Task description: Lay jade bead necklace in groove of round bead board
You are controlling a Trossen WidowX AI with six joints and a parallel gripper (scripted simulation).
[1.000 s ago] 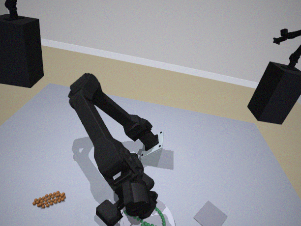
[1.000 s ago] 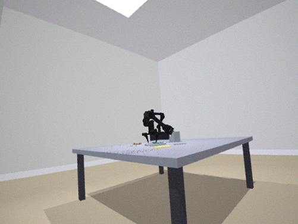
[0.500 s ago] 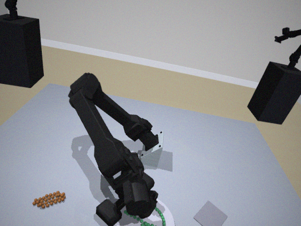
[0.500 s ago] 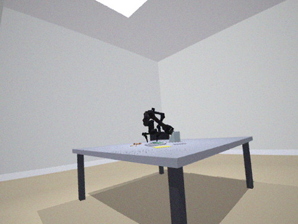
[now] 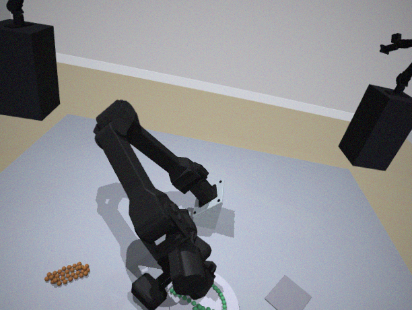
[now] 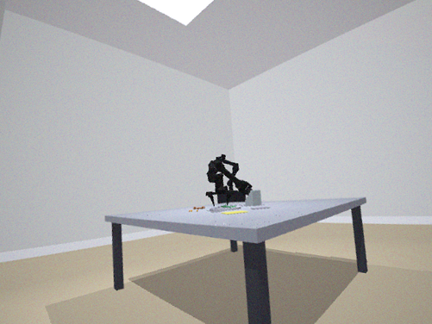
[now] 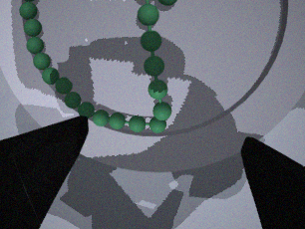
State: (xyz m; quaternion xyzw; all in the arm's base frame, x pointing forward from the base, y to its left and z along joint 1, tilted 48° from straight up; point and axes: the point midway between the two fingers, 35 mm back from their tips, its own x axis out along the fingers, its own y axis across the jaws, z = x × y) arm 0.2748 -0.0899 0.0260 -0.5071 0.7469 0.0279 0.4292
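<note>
Now: the round bead board 2 cm ahead of my gripper tip, 6 cm to the left of it and 1 cm below it. Round my gripper tip: yellow strip (22 cm ahead, 28 cm to the left, 2 cm below); then flat grey square (2 cm behind, 29 cm to the left, 2 cm below).
</note>
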